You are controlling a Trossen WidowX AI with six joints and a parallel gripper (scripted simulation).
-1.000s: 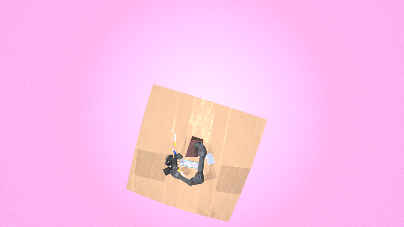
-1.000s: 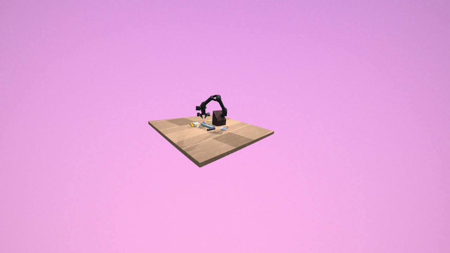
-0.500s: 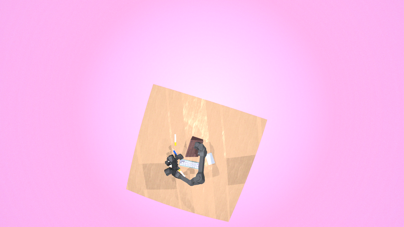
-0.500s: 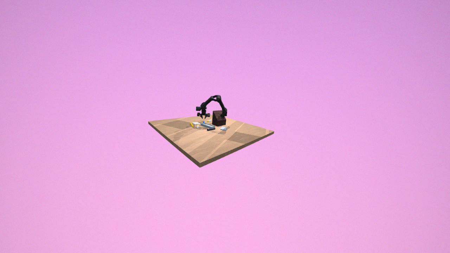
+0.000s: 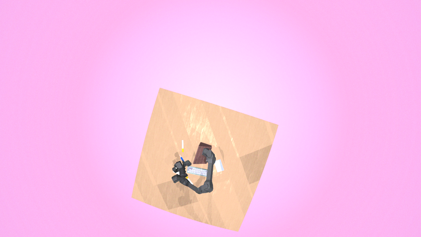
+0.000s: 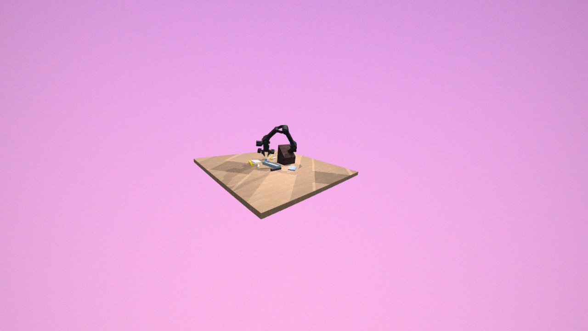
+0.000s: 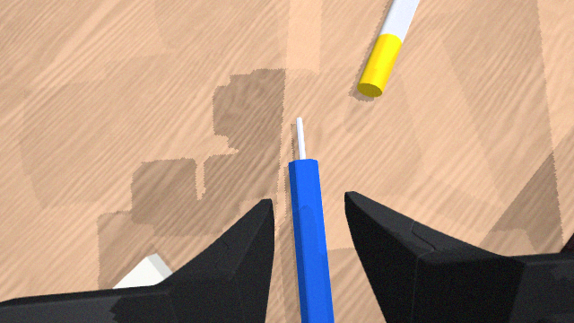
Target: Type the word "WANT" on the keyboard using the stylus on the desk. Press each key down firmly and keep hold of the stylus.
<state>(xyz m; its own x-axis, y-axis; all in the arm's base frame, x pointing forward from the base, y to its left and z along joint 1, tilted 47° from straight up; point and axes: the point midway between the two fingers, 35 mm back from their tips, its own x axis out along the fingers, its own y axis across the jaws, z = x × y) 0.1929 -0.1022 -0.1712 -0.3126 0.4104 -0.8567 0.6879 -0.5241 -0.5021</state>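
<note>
Now: the blue stylus 1 cm behind my gripper tip, 1 cm to the right of it and 4 cm below it. Also, from my gripper tip: white pad: 13 cm ahead, 2 cm to the right, 5 cm below; dark pen: 14 cm ahead, 32 cm to the left, 4 cm below; grey card: 4 cm behind, 38 cm to the left, 5 cm below.
</note>
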